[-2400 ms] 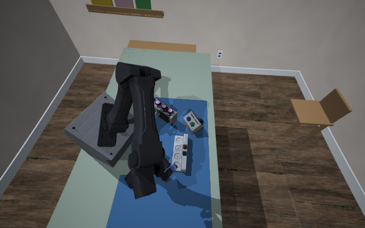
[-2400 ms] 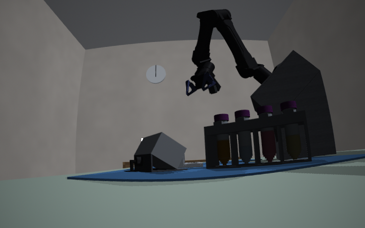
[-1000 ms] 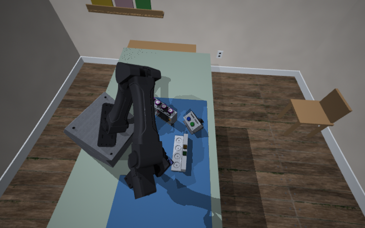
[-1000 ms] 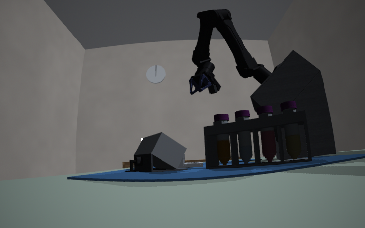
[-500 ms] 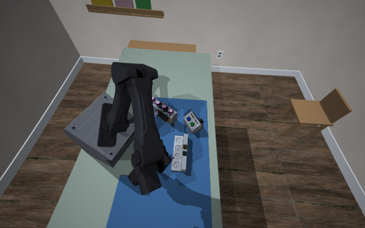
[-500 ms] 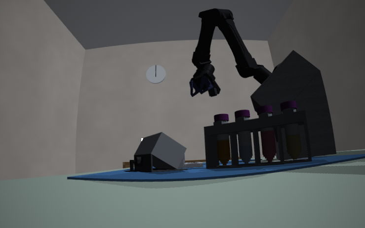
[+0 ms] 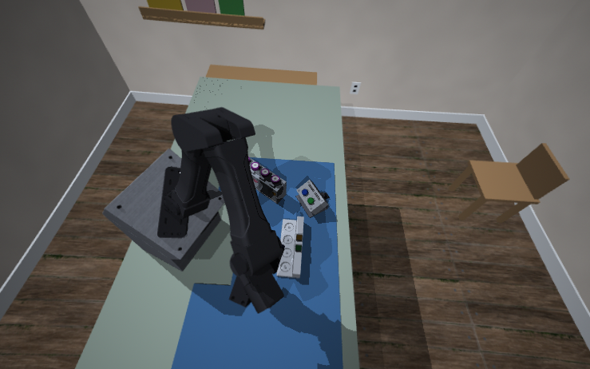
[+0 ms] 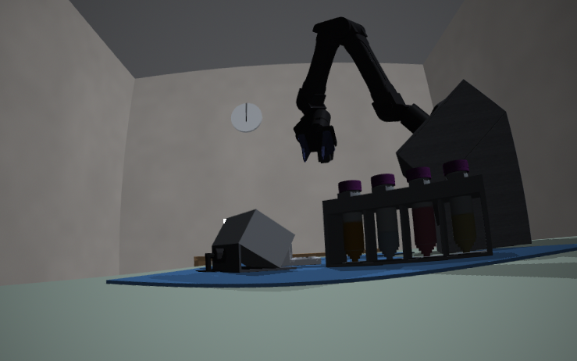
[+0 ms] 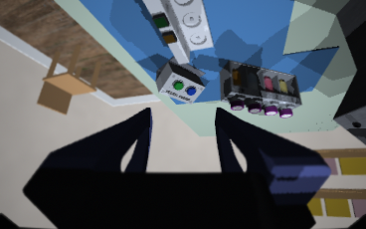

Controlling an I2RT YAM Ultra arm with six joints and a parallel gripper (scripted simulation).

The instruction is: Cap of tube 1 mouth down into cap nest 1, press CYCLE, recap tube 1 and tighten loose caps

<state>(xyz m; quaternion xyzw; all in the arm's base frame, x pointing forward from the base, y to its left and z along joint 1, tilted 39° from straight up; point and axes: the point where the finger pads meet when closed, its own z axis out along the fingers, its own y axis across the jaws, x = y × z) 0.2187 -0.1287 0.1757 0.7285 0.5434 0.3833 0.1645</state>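
Right now my hand is 45 cm to the right of the threaded neck of tube 1, 15 cm above it and 2 cm past it. Also, from my hand: green ready key: 23 cm to the left, 20 cm below, 20 cm ahead; key desk: 25 cm to the left, 21 cm below, 20 cm ahead; blue cycle key: 28 cm to the left, 20 cm below, 19 cm ahead.
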